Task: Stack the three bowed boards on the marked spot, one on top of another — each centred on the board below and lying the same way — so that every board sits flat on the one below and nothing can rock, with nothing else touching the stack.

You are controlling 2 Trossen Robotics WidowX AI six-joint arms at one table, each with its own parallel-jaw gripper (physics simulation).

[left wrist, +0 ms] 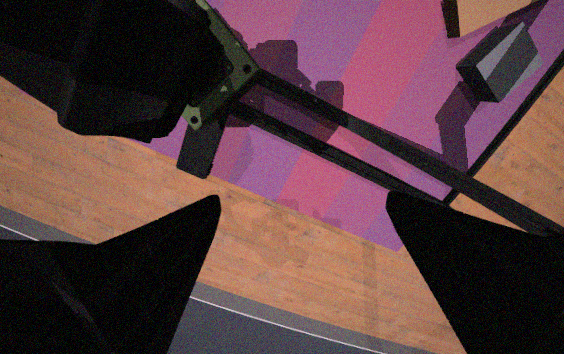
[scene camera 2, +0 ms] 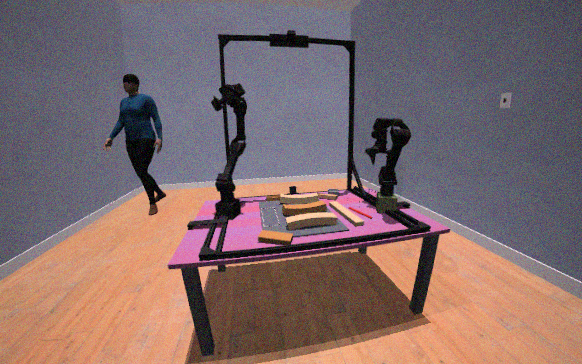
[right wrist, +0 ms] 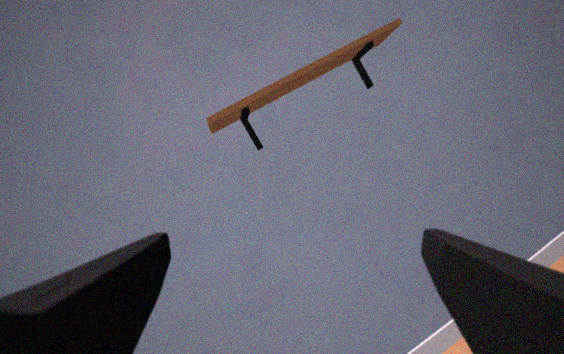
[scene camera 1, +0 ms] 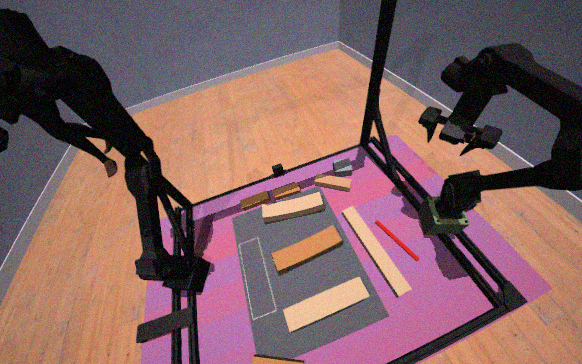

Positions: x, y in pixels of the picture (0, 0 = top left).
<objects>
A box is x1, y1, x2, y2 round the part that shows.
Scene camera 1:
my left gripper: 443, 148 [418, 101, 502, 155]
long pale plank: 398, 284 [342, 206, 411, 296], on the table
</objects>
